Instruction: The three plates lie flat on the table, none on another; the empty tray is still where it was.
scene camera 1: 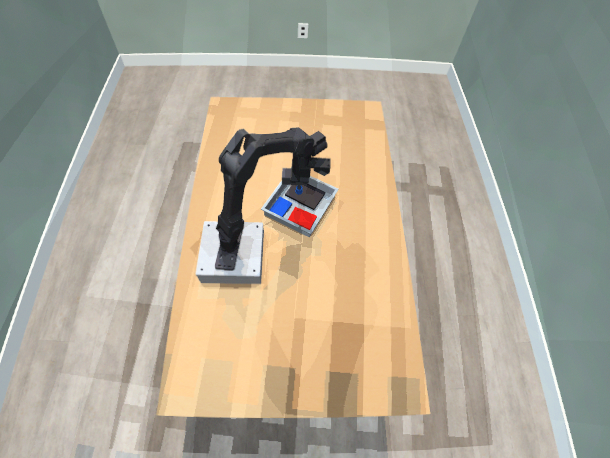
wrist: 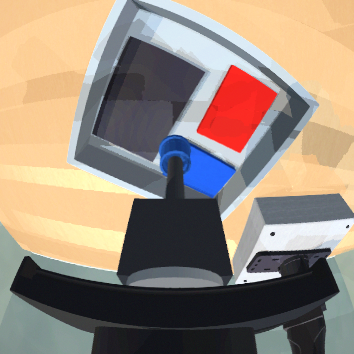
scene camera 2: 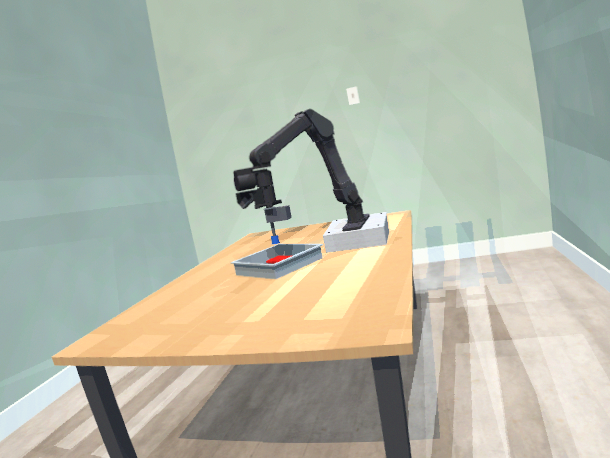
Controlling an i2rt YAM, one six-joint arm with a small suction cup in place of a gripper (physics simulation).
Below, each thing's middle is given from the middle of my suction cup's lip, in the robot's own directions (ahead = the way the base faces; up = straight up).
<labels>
Now: the grey tray [scene camera 2: 302, 255] 70 mm below my suction cup, 10 mm to the right of it and 10 mm ahead of it. The rest, counted from my suction cup: red plate [wrist: 240, 102] (90 mm below, 70 mm to the right, 20 mm ahead); dark grey plate [wrist: 149, 87] (90 mm below, 50 mm to the left, 20 mm ahead); blue plate [wrist: 207, 174] (90 mm below, 70 mm behind, 40 mm to the right).
</labels>
